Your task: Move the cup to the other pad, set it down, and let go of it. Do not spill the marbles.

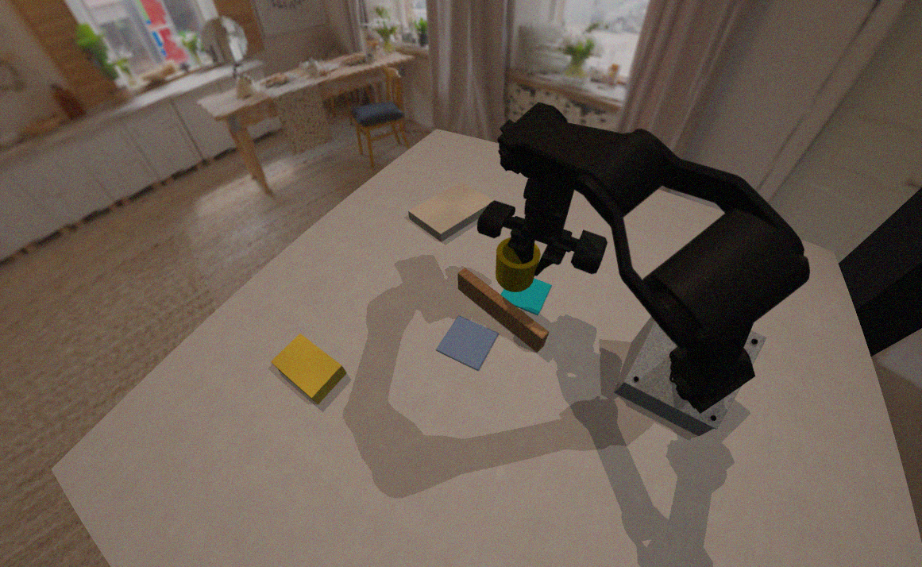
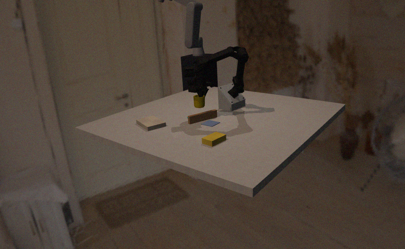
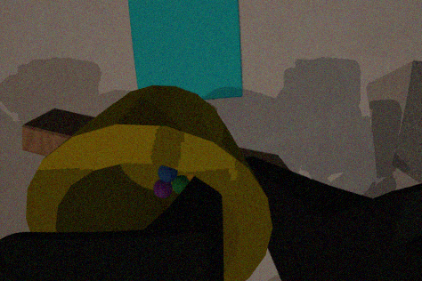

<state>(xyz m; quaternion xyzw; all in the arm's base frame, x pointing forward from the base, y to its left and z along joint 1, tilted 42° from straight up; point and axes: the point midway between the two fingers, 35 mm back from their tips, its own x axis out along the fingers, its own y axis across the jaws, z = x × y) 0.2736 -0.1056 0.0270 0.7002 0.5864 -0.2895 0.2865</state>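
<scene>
The wooden bar lies 100 mm below my gripper tip, 40 mm ahead of it and 30 mm to the left of it. From my gripper tip the other things lie so: grey-blue pad (120 mm below, 100 mm to the left, 70 mm ahead); yellow cup (20 mm ahead).
</scene>
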